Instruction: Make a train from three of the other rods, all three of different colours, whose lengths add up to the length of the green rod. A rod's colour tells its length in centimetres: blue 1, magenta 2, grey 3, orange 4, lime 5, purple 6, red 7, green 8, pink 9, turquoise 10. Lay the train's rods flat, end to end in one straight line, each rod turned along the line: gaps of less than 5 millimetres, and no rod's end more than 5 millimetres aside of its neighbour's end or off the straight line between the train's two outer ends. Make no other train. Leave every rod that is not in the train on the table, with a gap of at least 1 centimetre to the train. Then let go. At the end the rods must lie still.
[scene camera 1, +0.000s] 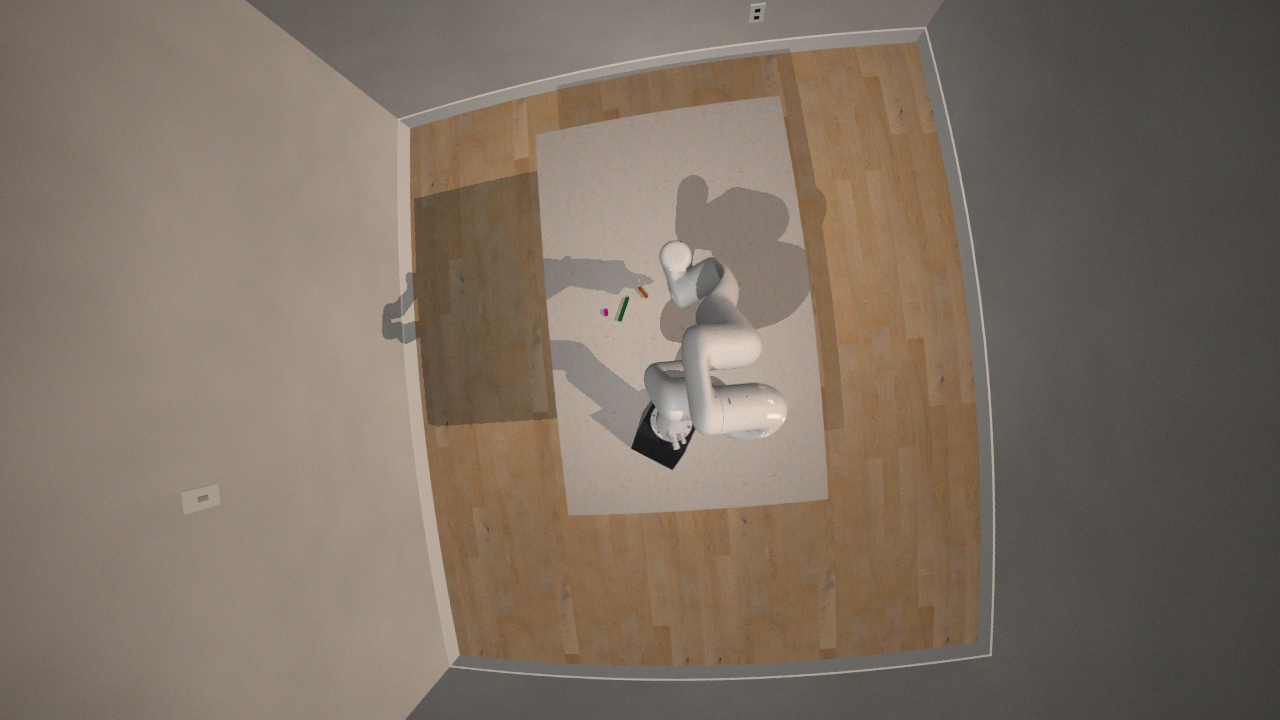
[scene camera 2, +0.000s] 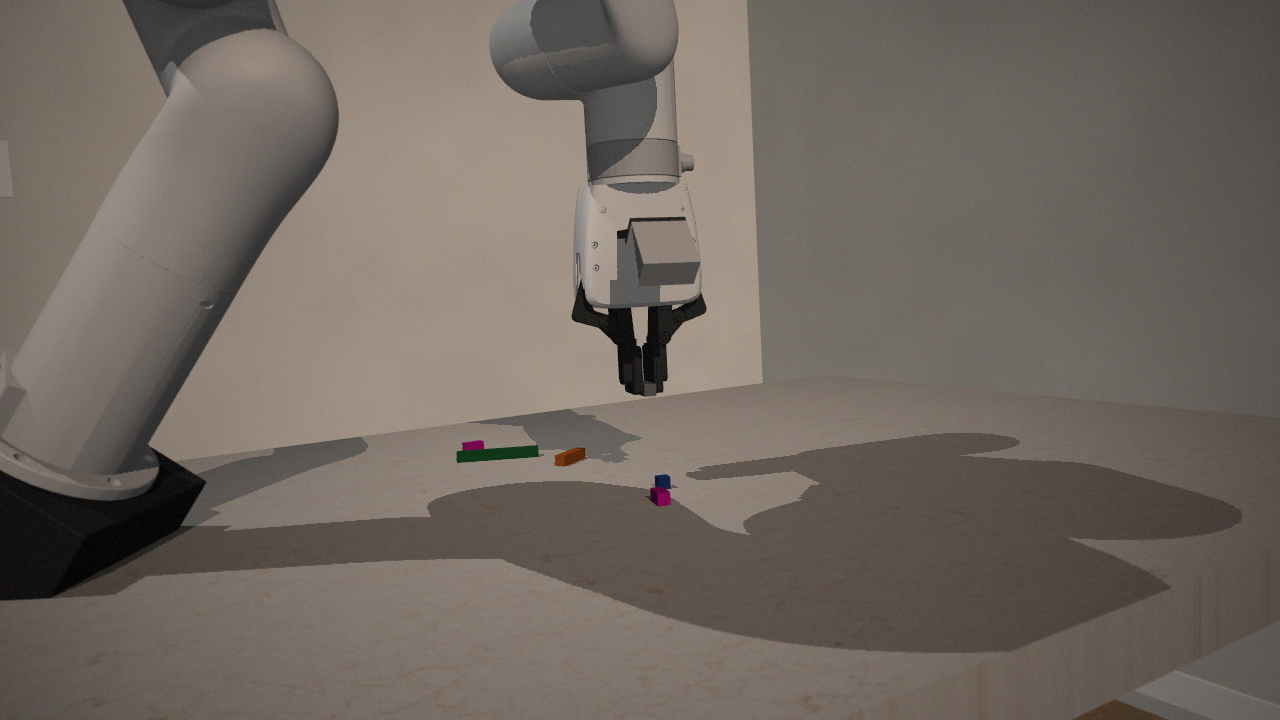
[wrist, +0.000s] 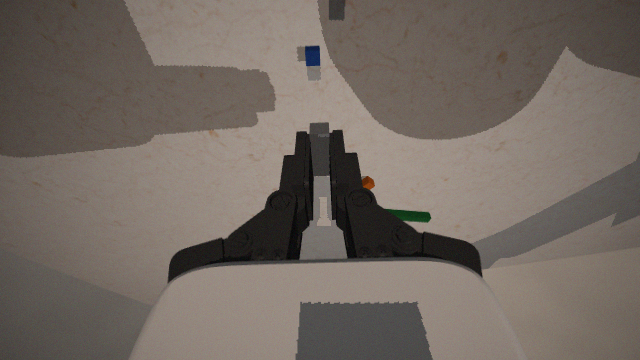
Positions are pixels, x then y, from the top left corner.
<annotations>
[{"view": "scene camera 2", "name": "my gripper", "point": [644, 392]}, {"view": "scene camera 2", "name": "green rod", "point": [523, 451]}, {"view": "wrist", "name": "my gripper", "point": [320, 150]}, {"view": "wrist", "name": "grey rod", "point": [319, 136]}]
</annotations>
